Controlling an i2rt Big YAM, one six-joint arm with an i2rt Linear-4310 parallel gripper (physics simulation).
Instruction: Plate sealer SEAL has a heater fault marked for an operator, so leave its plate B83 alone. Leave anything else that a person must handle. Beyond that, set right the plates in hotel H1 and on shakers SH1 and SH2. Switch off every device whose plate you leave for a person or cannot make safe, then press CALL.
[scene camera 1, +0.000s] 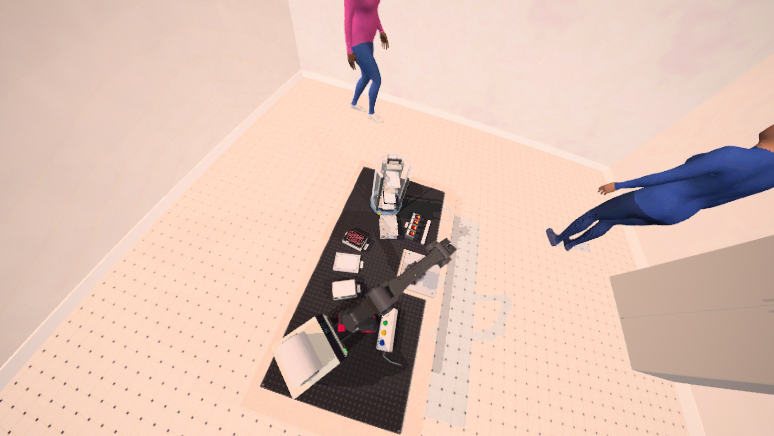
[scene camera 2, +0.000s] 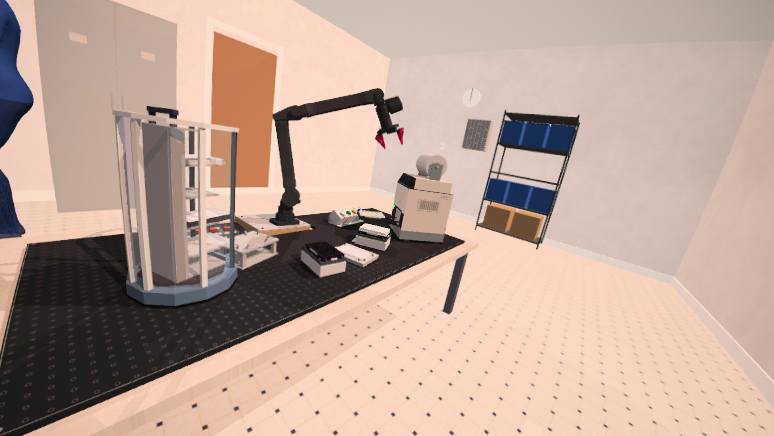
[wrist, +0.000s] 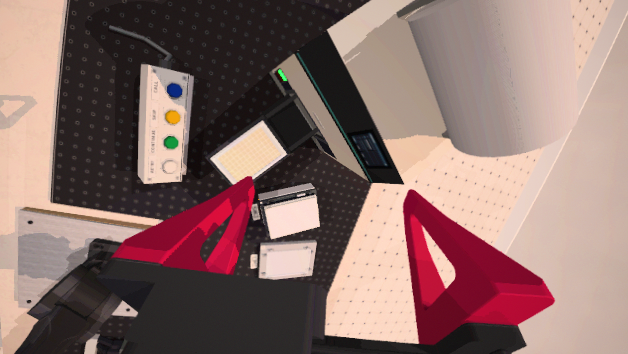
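Seen in the pictures: gripper, fingertip midpoint: (scene camera 2: 393, 146) (wrist: 328, 190); arm's base at its link origin: (scene camera 2: 284, 222).
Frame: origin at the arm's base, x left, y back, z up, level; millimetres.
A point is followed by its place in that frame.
My gripper (scene camera 2: 393, 145) @[y -243, x 431, z 442 mm] (wrist: 328, 190) @[y -243, x 431, z 442 mm] is open and empty, high above the table near the plate sealer (scene camera 1: 308, 354) @[y -359, x 556, z 422 mm] (scene camera 2: 425, 208) @[y -464, x 497, z 169 mm] (wrist: 350, 100) @[y -300, x 507, z 298 mm]. A pale yellow gridded plate (wrist: 249, 151) @[y -227, x 372, z 88 mm] lies on the sealer's extended tray; a green light glows beside it. The button box (scene camera 1: 386, 330) @[y -66, x 377, z 53 mm] (scene camera 2: 345, 216) @[y -97, x 293, z 41 mm] (wrist: 165, 125) @[y -65, x 367, z 51 mm] has a blue CALL button (scene camera 1: 381, 342) @[y -70, x 435, z 52 mm] (wrist: 174, 90) @[y -67, x 436, z 54 mm]. One low device carries a white-topped plate (scene camera 1: 345, 289) @[y -364, x 244, z 66 mm] (scene camera 2: 373, 231) @[y -398, x 205, z 62 mm] (wrist: 292, 215) @[y -369, x 247, z 66 mm]. A flat white unit (scene camera 1: 347, 262) @[y -427, x 74, z 7 mm] (scene camera 2: 356, 254) @[y -460, x 55, z 7 mm] (wrist: 287, 260) @[y -424, x 81, z 7 mm] is beside it. Another device carries a dark plate (scene camera 1: 355, 238) @[y -437, x -87, z 48 mm] (scene camera 2: 323, 252) @[y -468, x -113, z 52 mm]. Their labels are unreadable. The hotel (scene camera 2: 176, 205) @[y -450, x -509, z 233 mm] holds pale plates on several levels.
A white stand (scene camera 1: 388, 226) @[y -256, x -262, z 44 mm] (scene camera 2: 254, 249) @[y -327, x -284, z 40 mm] is in front of the hotel. A switch strip (scene camera 1: 415, 226) @[y -67, x -335, z 36 mm] shows orange-lit switches. The arm's base plate (scene camera 1: 427, 278) @[y 112, x -15, z -4 mm] is at the table's side. A person in pink (scene camera 1: 363, 24) and one in blue (scene camera 1: 666, 200) (scene camera 2: 13, 108) stand off the table.
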